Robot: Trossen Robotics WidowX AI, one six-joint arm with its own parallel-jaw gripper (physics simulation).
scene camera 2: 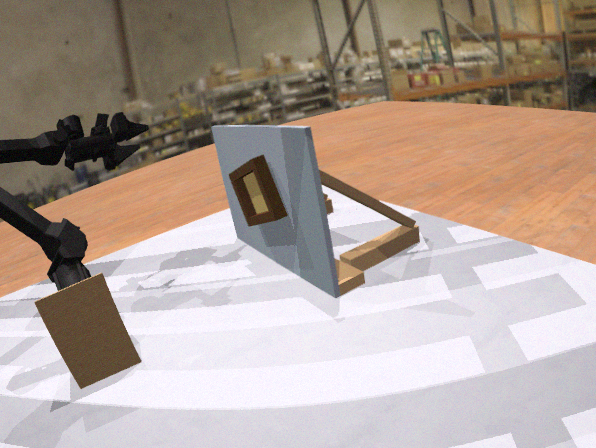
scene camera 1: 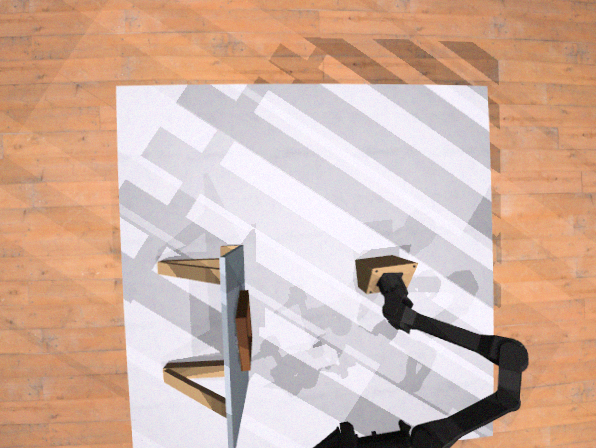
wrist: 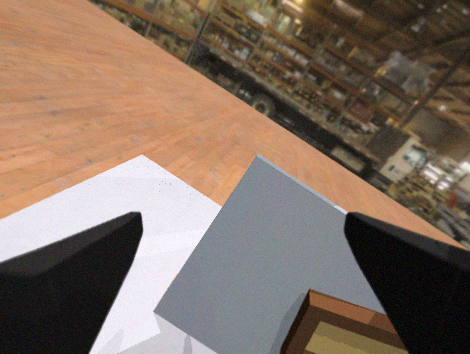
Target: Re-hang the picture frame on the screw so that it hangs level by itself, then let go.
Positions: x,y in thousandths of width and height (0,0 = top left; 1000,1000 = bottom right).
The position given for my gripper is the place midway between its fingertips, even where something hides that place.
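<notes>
Scene camera 2 gives me my gripper (scene camera 2: 242,307), which is open and holds nothing, along with a brown picture frame (scene camera 2: 427,416) and a grey wall panel (scene camera 2: 506,541). In scene camera 1 I see a wooden brace (scene camera 1: 365,901), the brown picture frame (scene camera 1: 409,706) and the grey wall panel (scene camera 1: 390,615). The wrist view has my gripper (wrist: 520,626), plus the brown picture frame (wrist: 684,894) and the grey wall panel (wrist: 586,674).
</notes>
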